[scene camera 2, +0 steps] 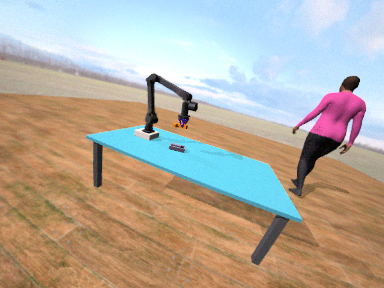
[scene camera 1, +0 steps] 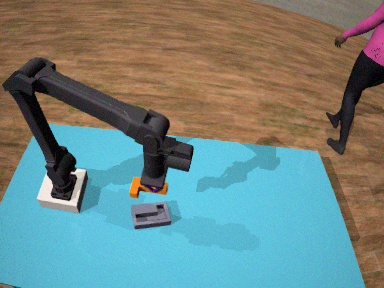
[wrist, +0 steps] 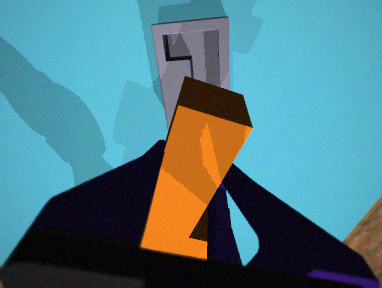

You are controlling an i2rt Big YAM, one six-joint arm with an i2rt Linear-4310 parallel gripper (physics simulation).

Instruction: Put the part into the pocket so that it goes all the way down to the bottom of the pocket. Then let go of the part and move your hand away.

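Where they show: gripper, fingertip midpoint: [scene camera 2: 182, 126] [scene camera 1: 155, 187] [wrist: 188, 156]; arm's base, link origin: [scene camera 2: 148, 131] [scene camera 1: 64, 187].
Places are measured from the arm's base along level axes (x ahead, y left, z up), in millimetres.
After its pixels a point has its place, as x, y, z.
The orange L-shaped part [scene camera 1: 135, 188] @(309, -72, 174) [scene camera 2: 178, 125] @(332, -63, 165) [wrist: 200, 150] @(387, -55, 184) is held in my gripper [scene camera 1: 153, 189] @(368, -51, 163) [scene camera 2: 183, 122] @(368, -51, 163), which is shut on it, well above the table. The grey block with the pocket [scene camera 1: 151, 223] @(366, -86, -22) [scene camera 2: 177, 148] @(376, -82, -30) [wrist: 223, 50] @(404, -69, -21) lies flat on the table. In the wrist view the block is beyond the part's far end, and the part covers its near portion. The part is apart from the block, and in the wrist view its long side is tilted relative to the block's sides. The part's portion between the fingers is partly hidden.
The blue table [scene camera 1: 280, 215] @(913, 8, -57) [scene camera 2: 225, 175] @(829, -195, -57) carries the arm's white base [scene camera 1: 59, 202] @(0, -73, -1) [scene camera 2: 146, 135] @(38, -76, -16), left of the block. A person in a pink top [scene camera 1: 377, 47] [scene camera 2: 334, 116] stands on the wooden floor beyond the table's right side.
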